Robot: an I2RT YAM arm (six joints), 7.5 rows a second.
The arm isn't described. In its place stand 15 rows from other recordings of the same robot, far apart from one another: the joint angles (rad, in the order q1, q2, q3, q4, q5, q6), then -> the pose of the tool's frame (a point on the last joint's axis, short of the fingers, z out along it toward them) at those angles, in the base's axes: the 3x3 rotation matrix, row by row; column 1 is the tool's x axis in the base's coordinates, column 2 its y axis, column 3 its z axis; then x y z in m.
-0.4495, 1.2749, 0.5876, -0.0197, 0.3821, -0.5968 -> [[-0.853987, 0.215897, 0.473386], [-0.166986, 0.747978, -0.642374], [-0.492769, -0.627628, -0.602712]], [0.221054, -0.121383, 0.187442]
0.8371, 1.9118, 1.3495, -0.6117, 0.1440, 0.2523 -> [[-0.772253, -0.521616, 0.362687], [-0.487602, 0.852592, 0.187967], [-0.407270, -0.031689, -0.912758]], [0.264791, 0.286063, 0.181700]
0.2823, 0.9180, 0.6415, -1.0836, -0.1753, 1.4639 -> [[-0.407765, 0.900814, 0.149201], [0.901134, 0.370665, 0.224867], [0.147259, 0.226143, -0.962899]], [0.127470, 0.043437, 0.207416]
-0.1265, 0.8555, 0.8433, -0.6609, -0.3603, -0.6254 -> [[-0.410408, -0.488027, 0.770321], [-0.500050, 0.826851, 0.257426], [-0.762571, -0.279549, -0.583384]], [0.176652, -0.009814, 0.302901]
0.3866, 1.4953, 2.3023, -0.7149, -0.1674, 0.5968 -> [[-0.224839, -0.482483, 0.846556], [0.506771, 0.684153, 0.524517], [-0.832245, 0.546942, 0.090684]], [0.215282, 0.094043, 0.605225]
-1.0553, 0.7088, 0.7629, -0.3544, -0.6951, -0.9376 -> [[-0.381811, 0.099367, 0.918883], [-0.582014, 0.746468, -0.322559], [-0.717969, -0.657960, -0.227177]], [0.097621, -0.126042, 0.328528]
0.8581, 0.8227, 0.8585, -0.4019, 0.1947, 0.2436 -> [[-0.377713, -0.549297, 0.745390], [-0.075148, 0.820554, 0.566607], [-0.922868, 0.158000, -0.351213]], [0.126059, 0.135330, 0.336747]
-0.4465, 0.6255, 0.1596, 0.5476, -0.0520, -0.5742 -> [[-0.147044, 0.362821, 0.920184], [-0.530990, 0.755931, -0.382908], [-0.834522, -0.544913, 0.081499]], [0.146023, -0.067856, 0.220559]
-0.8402, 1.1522, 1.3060, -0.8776, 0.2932, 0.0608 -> [[-0.388999, 0.882773, 0.263423], [0.521324, 0.446696, -0.727107], [-0.759540, -0.145515, -0.633975]], [0.143543, -0.175624, 0.379957]
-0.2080, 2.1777, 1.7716, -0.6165, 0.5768, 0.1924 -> [[-0.733390, 0.602527, 0.314802], [0.318593, 0.713705, -0.623798], [-0.600530, -0.357193, -0.715385]], [0.459243, -0.116766, 0.200070]
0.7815, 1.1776, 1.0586, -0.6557, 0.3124, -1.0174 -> [[0.176599, -0.692762, 0.699209], [-0.965236, 0.017183, 0.260814], [-0.192696, -0.720961, -0.665645]], [0.182567, 0.165736, 0.312385]
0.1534, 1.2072, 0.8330, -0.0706, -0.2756, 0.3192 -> [[-0.526065, -0.236666, 0.816850], [0.224215, 0.887919, 0.401655], [-0.820355, 0.394447, -0.414040]], [0.269115, 0.051412, 0.279956]
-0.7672, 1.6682, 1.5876, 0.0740, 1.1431, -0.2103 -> [[-0.201481, 0.921140, -0.333026], [0.073996, -0.324712, -0.942914], [-0.976693, -0.214622, -0.002737]], [0.253560, -0.289494, 0.415743]
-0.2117, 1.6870, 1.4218, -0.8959, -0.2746, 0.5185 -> [[-0.731000, 0.528362, 0.431824], [0.645009, 0.741556, 0.184546], [-0.222715, 0.413434, -0.882876]], [0.340201, -0.063242, 0.270102]
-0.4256, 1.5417, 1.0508, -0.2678, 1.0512, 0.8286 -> [[0.150402, 0.988164, -0.030176], [0.333599, -0.079461, -0.939360], [-0.930640, 0.131215, -0.341602]], [0.281613, -0.161585, 0.251736]
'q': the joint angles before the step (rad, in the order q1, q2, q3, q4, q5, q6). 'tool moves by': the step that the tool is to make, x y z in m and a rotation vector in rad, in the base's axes. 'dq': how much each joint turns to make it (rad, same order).
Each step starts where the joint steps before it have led.
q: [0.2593, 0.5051, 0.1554, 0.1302, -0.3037, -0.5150]
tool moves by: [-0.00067, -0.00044, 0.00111, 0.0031, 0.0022, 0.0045]
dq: [-0.0039, -0.0079, 0.0041, -0.0128, -0.0089, 0.0017]
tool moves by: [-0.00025, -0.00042, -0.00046, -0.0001, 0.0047, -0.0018]
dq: [-0.0026, -0.0025, -0.0002, -0.0066, -0.0011, 0.0009]
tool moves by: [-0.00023, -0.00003, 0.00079, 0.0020, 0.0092, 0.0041]
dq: [-0.0013, -0.0013, 0.0061, -0.0149, -0.0062, 0.0031]
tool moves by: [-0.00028, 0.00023, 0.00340, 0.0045, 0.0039, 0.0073]
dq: [0.0001, -0.0034, 0.0138, -0.0187, -0.0082, 0.0037]
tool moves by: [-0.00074, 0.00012, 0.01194, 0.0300, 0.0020, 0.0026]
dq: [-0.0001, -0.0125, 0.0400, -0.0373, -0.0092, 0.0298]
